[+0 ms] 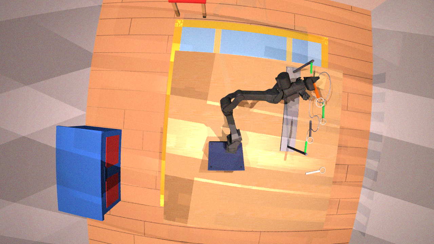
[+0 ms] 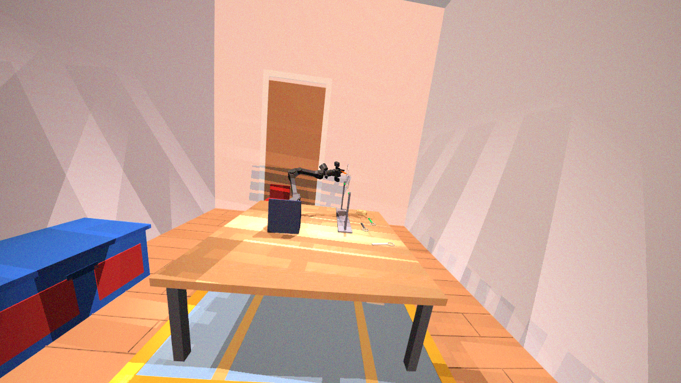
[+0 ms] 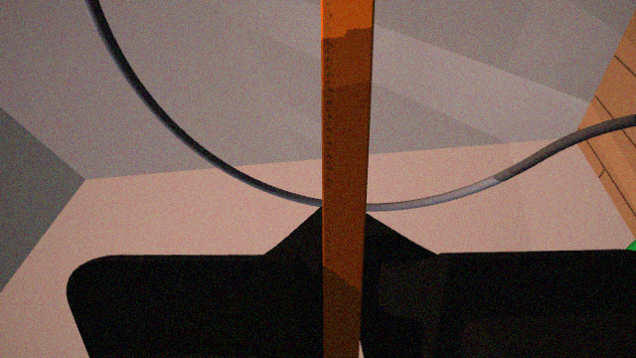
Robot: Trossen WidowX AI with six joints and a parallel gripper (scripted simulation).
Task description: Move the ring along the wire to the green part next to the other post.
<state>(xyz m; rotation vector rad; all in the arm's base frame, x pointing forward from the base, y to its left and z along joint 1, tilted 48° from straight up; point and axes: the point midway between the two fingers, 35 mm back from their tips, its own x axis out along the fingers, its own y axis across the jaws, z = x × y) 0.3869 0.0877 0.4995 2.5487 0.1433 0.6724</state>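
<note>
Now: gripper tip 90 mm to the left of the orange-handled ring and 20 mm above it. From my gripper tip the other things lie so: tan block 230 mm ahead, 90 mm to the left, 420 mm below; dark-handled ring 200 mm ahead, 310 mm to the right, 430 mm below; green-handled ring 300 mm ahead, 160 mm to the right, 430 mm below.
</note>
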